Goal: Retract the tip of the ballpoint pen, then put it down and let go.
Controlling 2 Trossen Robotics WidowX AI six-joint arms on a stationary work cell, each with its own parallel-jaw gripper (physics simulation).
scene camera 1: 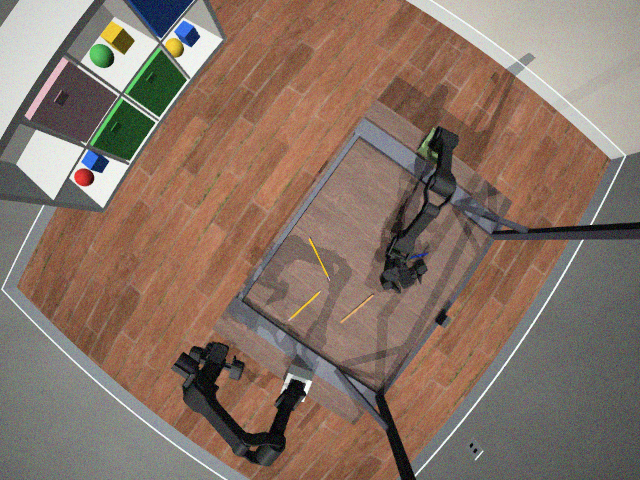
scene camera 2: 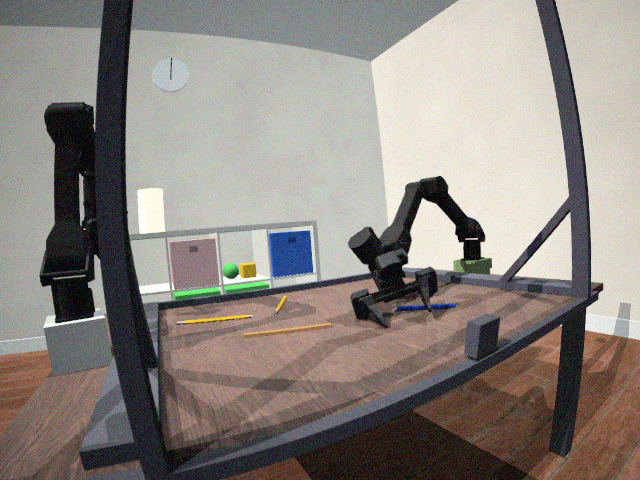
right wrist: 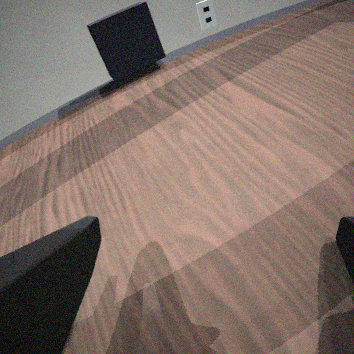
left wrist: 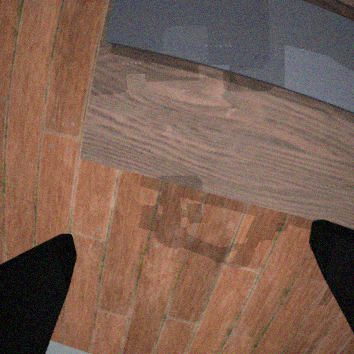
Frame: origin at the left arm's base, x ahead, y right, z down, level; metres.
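Seen in the pictures: left gripper, between the fingertips: (scene camera 2: pixel 98 256) (left wrist: pixel 193 240); right gripper, between the fingertips: (scene camera 1: pixel 410 288) (scene camera 2: pixel 408 318) (right wrist: pixel 221 229); left arm's base, origin of its link: (scene camera 1: pixel 295 387) (scene camera 2: pixel 74 316); right arm's base, origin of its link: (scene camera 1: pixel 437 144) (scene camera 2: pixel 472 259).
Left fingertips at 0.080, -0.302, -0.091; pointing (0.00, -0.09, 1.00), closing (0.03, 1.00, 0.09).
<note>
Offsets run from my left fingertips to a thing's top centre, as dx, dy, dz. Level surfaces: height alone.
The blue ballpoint pen @(+0.575, +0.572, +0.163) (scene camera 1: pixel 419 255) (scene camera 2: pixel 443 305) lies on the table @(dz +0.173) (scene camera 1: pixel 356 175) (scene camera 2: pixel 336 397), partly hidden by my right gripper in scene camera 2. Its tip is too small to judge, and the pen does not show in the right wrist view. My right gripper (scene camera 1: pixel 409 287) (scene camera 2: pixel 408 318) (right wrist: pixel 221 229) is open and empty, low over the table. In scene camera 2 its fingers are in front of the pen, with one fingertip overlapping it. My left gripper (scene camera 1: pixel 219 356) (left wrist: pixel 193 240) is open and empty, beyond the table's lower left edge in scene camera 1, away from the pen.
Two yellow pencils @(+0.432, +0.214, +0.166) (scene camera 1: pixel 318 258) @(+0.233, +0.222, +0.164) (scene camera 1: pixel 305 305) and an orange-brown pencil @(+0.294, +0.427, +0.166) (scene camera 1: pixel 357 308) (scene camera 2: pixel 286 330) lie apart on the table. A dark block @(+0.371, +0.784, +0.116) (scene camera 1: pixel 442 317) (scene camera 2: pixel 482 336) (right wrist: pixel 127 42) sits at the rim. Dark frame posts (scene camera 2: pixel 111 206) (scene camera 2: pixel 568 129) rise at the table's corners.
</note>
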